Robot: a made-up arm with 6 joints.
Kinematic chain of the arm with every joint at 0, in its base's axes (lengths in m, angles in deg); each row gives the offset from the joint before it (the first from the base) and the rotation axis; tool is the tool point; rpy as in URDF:
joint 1: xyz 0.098 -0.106 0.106 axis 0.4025 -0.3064 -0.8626
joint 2: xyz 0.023 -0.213 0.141 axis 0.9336 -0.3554 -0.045
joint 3: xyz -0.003 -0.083 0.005 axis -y
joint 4: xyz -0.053 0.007 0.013 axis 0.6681 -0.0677 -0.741
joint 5: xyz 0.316 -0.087 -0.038 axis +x
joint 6: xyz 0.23 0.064 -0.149 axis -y
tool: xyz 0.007 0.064 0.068 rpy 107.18 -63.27 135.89
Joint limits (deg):
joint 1: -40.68..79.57
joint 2: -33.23..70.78
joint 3: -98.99..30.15
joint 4: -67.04..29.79
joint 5: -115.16..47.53
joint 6: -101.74..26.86
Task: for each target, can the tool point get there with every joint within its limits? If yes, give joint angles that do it. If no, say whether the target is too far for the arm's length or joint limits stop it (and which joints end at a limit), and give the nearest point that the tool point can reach.
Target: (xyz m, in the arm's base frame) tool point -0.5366 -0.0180 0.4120
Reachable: no: joint limits stop it (at a limit: joint 1, joint 2, joint 3, joint 4, joint 6) | nearest point -0.2668 -0.0398 0.3198 | short by 0.286 m
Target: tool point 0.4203 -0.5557 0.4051
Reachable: yes | joints 41.23 46.05 16.58 -44.08 -4.69 -89.79
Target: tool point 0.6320 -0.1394 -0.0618
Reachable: yes | joints -18.70 25.05 -18.84 -23.41 -66.24 -25.55
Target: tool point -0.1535 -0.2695 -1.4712
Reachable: no: too far | nearest point -0.1442 -0.2337 -0.6096 | short by 0.862 m
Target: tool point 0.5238 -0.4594 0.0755
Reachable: yes | joints 33.36 62.01 -21.62 7.89 -51.13 -10.63
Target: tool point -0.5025 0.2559 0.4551
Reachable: no: joint limits stop it (at a limit: joint 2, joint 3, joint 4, joint 6) | nearest point -0.2202 0.0901 0.3339 | short by 0.349 m
